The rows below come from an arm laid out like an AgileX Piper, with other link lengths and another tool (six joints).
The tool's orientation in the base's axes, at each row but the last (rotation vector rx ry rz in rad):
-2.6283, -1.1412, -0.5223
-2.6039, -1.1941, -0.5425
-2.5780, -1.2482, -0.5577
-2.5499, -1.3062, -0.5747
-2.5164, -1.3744, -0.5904
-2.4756, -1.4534, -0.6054
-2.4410, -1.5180, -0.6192
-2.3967, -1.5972, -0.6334
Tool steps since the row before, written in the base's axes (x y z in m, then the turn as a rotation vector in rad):
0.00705, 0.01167, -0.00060, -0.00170, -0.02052, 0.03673
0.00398, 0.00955, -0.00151, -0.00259, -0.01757, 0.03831
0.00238, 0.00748, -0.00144, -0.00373, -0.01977, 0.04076
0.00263, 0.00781, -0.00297, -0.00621, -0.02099, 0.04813
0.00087, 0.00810, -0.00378, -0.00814, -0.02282, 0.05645
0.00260, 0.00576, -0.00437, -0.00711, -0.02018, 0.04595
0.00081, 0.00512, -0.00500, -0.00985, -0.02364, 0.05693
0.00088, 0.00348, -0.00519, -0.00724, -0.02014, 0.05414
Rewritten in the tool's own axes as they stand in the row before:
0.01189, -0.00258, 0.00618, 0.00044, 0.01008, -0.04088
0.00825, -0.00303, 0.00566, 0.00257, 0.00742, -0.04149
0.00600, -0.00266, 0.00454, 0.00143, 0.00779, -0.04476
0.00578, -0.00235, 0.00615, 0.00244, 0.00636, -0.05243
0.00486, -0.00367, 0.00660, 0.00381, 0.00576, -0.06104
0.00369, -0.00070, 0.00671, 0.00163, 0.00506, -0.05041
0.00219, -0.00184, 0.00661, 0.00272, 0.00473, -0.06219
0.00085, -0.00098, 0.00618, 0.00523, 0.00550, -0.05772

